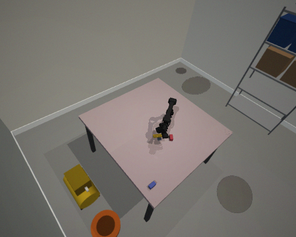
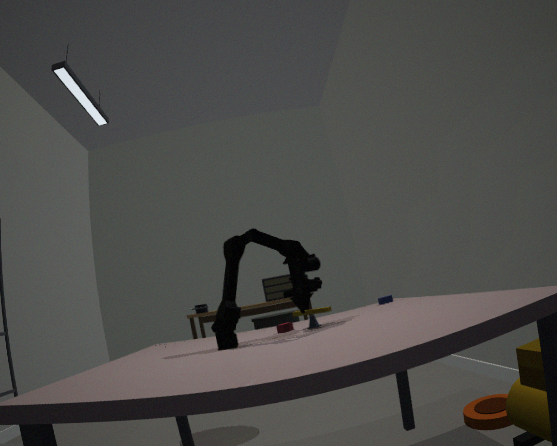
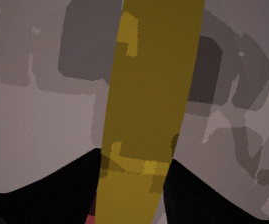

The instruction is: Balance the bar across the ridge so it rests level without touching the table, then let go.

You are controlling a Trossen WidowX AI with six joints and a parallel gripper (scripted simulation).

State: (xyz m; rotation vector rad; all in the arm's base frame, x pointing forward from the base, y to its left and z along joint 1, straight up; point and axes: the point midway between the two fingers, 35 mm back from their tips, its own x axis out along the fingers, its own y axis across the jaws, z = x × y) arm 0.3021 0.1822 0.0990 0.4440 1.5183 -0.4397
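Now: gripper tip 2 cm short of the yellow bar and 1 cm to the left of it. The rest, counted from my gripper tip: small red block: 9 cm behind, 6 cm to the left, 5 cm below; blue block: 44 cm ahead, 32 cm to the left, 5 cm below.
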